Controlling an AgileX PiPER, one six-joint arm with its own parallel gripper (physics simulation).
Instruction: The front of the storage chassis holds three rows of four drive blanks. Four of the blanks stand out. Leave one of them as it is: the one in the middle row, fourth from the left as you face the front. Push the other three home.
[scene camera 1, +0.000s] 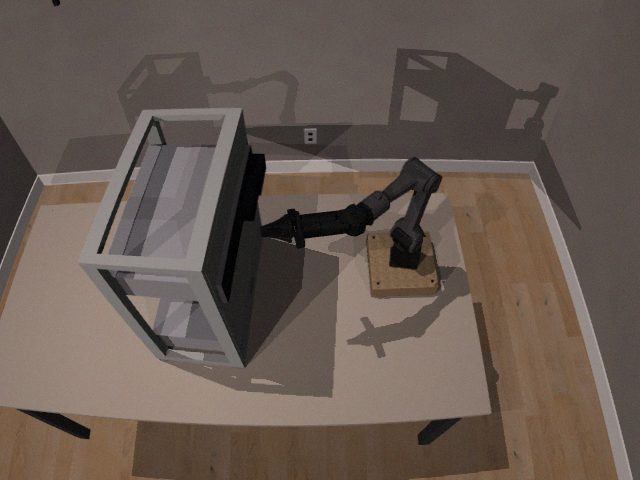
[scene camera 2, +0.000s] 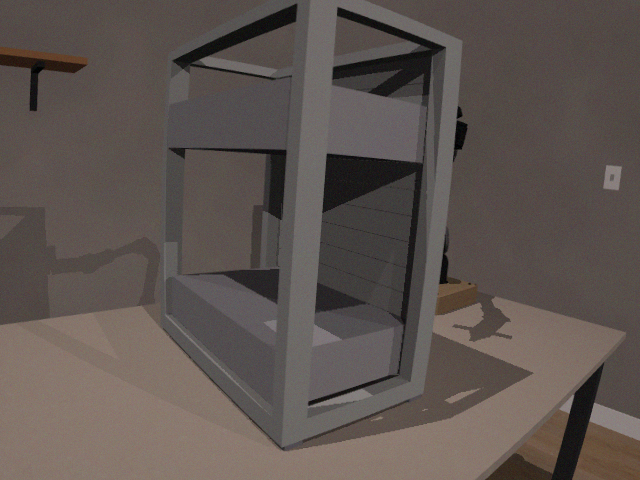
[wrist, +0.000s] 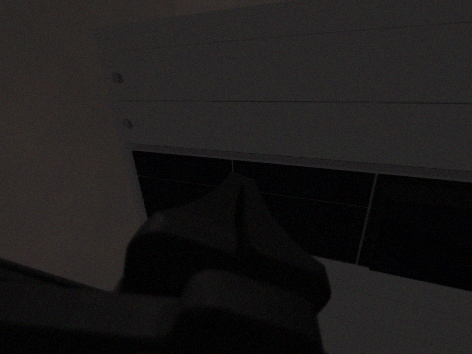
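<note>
The storage chassis stands on the table, its front towards the arm. In the wrist view the black blanks lie under a grey panel: a left column, a second column and a darker block to the right, whose lower edge is stepped. In scene camera 1 a thick black block stands out at the far end of the front. My gripper is shut and empty, its tip close before the seam of the two left columns. Contact is unclear. Darkness and the fingers hide the row depths.
The arm rises from a wooden base block on the table, right of the chassis in scene camera 1. A wall with an outlet is behind. A wooden shelf hangs at the left in scene camera 2.
</note>
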